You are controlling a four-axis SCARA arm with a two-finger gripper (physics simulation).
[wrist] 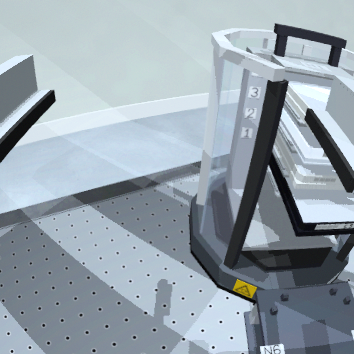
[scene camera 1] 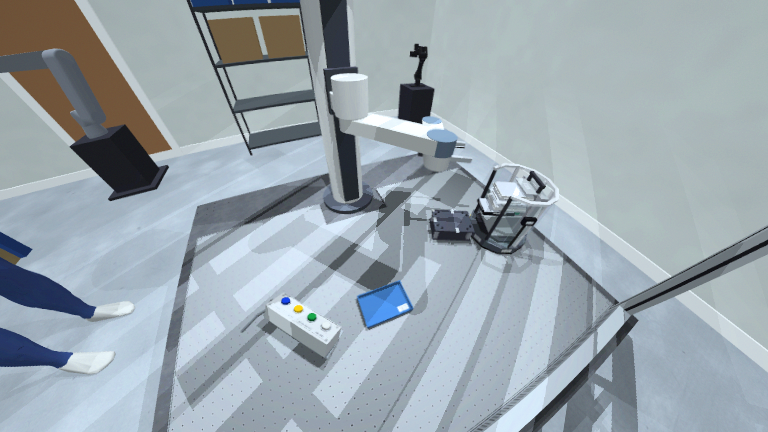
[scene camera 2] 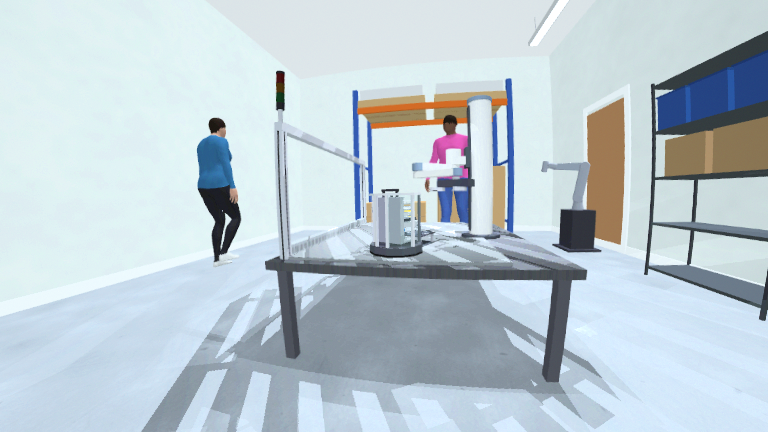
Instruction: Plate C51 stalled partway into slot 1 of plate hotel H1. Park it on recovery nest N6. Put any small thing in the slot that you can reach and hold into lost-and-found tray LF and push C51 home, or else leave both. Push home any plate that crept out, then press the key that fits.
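Places are measured from the arm's base along level axes (x ahead, y left, z up), in metres.
Where they show: gripper, between the fingertips: [wrist: 179, 78] [scene camera 1: 468, 152] [scene camera 2: 441, 188]; arm's base, origin of its link: [scene camera 1: 348, 196] [scene camera 2: 480, 236].
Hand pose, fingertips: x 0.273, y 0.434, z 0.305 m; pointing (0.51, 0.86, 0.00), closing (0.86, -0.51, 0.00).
Each offset is from my fingertips to the top centre of the thing. "*": to the spot under its first point.
Plate hotel H1 {0.219 m ahead, 0.087 m left, 0.002 m up} [scene camera 1: 502, 249] [scene camera 2: 396, 250] [wrist: 255, 175] stands at the bench's far end, with slot marks 1 to 3 showing in the wrist view. Several pale plates {0.206 m ahead, 0.066 m left, 0.109 m down} [wrist: 320, 178] are stacked in it above a black-edged shelf {0.192 m ahead, 0.036 m left, 0.137 m down} [wrist: 325, 226]. Their labels are too small to read, so I cannot tell which is C51, and no small thing shows. Dark nest N6 {0.123 m ahead, 0.100 m right, 0.223 m down} [scene camera 1: 451, 228] [wrist: 305, 322] stands against the hotel's front. Blue tray LF {0.302 m ahead, 0.495 m right, 0.275 m down} [scene camera 1: 382, 304] and the key box {0.272 m ahead, 0.748 m right, 0.209 m down} [scene camera 1: 303, 328] with blue, yellow, green and white keys are nearer. My gripper [scene camera 1: 466, 152] [wrist: 179, 78] is open and empty, above and beside the hotel.
The arm's column [scene camera 1: 349, 161] [scene camera 2: 480, 166] rises from the bench [scene camera 2: 429, 270]. A clear guard with a metal frame [scene camera 2: 281, 193] runs along one side. A black handle {* 0.230 m ahead, 0.123 m left, 0.002 m down} [wrist: 310, 34] tops the hotel. Two people [scene camera 2: 214, 161] [scene camera 2: 448, 155] stand beyond the bench.
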